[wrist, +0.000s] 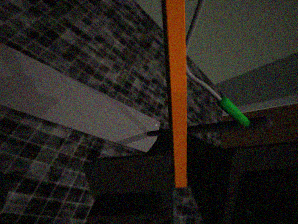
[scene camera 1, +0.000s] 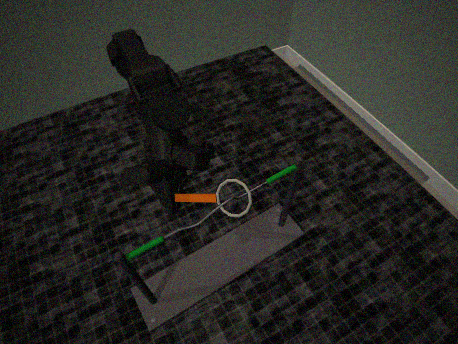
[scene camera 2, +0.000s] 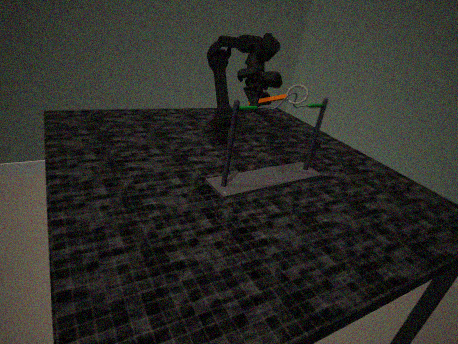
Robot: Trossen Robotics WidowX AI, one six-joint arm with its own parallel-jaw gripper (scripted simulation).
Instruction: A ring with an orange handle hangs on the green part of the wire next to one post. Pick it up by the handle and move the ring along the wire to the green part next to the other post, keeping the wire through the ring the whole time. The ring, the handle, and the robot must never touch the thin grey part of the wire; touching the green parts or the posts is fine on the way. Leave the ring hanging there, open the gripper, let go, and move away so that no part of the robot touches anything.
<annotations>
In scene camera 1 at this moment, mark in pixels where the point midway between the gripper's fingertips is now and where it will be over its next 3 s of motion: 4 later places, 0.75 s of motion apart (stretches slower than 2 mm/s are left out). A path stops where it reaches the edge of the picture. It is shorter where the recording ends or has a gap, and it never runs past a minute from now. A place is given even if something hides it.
My gripper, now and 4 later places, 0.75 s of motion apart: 173, 214; 164, 219; 178, 217; 221, 219; 242, 211
</annotations>
